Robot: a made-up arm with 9 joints. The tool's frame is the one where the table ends. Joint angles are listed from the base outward.
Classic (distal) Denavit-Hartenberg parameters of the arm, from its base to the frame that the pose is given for. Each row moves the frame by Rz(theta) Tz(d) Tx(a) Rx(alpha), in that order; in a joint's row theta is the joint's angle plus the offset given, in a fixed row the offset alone. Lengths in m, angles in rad.
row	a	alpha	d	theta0
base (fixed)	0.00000	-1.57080	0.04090	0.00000
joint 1	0.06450	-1.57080	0.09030	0.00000
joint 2	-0.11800	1.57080	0.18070	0.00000
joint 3	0.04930	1.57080	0.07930	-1.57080
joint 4	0.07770	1.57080	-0.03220	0.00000
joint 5	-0.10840	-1.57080	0.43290	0.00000
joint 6	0.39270	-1.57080	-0.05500	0.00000
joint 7	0.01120	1.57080	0.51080	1.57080
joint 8	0.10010	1.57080	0.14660	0.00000
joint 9	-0.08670	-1.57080	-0.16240	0.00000
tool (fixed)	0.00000	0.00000	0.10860	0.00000
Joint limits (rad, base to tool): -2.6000..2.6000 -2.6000..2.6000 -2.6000..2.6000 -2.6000..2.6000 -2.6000..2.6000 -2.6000..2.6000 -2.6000..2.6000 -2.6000..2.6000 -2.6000..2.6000
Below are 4 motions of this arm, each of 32 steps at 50 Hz.
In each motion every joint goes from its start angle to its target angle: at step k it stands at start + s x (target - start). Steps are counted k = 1, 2, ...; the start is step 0. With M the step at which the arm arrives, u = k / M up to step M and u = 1 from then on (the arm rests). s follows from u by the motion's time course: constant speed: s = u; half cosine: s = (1 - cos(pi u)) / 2; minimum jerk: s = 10 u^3 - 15 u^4 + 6 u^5.
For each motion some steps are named. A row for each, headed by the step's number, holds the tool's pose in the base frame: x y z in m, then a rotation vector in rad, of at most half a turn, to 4 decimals.
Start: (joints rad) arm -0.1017 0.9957 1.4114 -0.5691 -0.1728 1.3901 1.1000 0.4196 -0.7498
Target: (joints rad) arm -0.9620 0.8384 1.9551 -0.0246 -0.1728 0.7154 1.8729 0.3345 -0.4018
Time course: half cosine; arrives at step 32
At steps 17, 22, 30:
17: 0.3183 0.7561 -0.2441 -0.4893 -2.8588 -0.7086
22: 0.3100 0.7156 -0.1893 -0.3395 -2.8476 -0.7163
30: 0.3048 0.6764 -0.1407 -0.1885 -2.8449 -0.6855

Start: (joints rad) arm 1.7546 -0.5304 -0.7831 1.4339 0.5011 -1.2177 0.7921 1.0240 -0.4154
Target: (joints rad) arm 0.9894 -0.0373 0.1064 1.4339 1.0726 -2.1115 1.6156 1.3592 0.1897
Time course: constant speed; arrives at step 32
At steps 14, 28, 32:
14: 0.7576 0.3738 0.9021 1.3899 1.7473 2.1192
28: 0.9351 0.4093 0.5814 -1.7476 -1.6136 -1.3797
32: 0.9775 0.3897 0.4777 -1.7895 -1.5367 -1.1512

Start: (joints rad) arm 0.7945 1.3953 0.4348 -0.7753 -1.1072 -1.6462 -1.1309 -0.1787 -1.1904
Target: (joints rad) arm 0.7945 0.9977 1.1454 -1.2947 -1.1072 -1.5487 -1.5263 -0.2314 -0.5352
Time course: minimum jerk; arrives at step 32
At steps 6, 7, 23, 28, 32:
6: -1.2378 -0.1246 0.1204 -1.8943 0.3590 2.0269
7: -1.2401 -0.1183 0.1103 -1.8585 0.3429 2.0323
23: -1.2249 0.1706 0.0058 -0.6891 -0.2245 2.0759
28: -1.2078 0.2169 0.0260 -0.5036 -0.3137 2.0542
32: -1.2053 0.2227 0.0292 -0.4794 -0.3252 2.0506

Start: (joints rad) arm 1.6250 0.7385 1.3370 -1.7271 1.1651 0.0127 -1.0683 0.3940 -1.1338
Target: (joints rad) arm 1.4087 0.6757 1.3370 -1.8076 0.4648 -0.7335 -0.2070 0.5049 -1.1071
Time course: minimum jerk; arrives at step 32
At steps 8, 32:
8: 0.3853 -0.0590 0.0824 -1.0837 1.1140 -2.1242
32: -0.1476 -0.0469 0.9304 0.9031 0.4236 -2.0753

